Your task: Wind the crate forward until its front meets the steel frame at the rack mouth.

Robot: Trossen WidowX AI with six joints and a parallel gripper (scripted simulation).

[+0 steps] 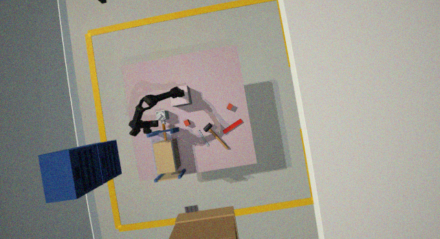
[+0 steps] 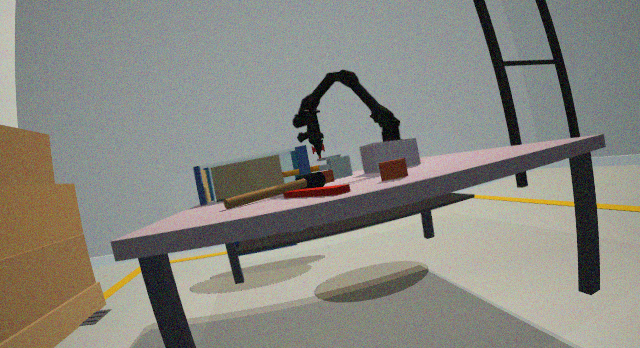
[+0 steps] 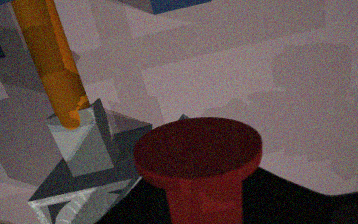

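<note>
The winch handle lies 3 cm to the left of my gripper tip, 2 cm behind it and 1 cm below it. Round my gripper tip: grey winch (8 cm below, 8 cm behind, 7 cm to the left); blue steel frame (10 cm ahead, 7 cm to the left, 1 cm below); red knob (2 cm above).
</note>
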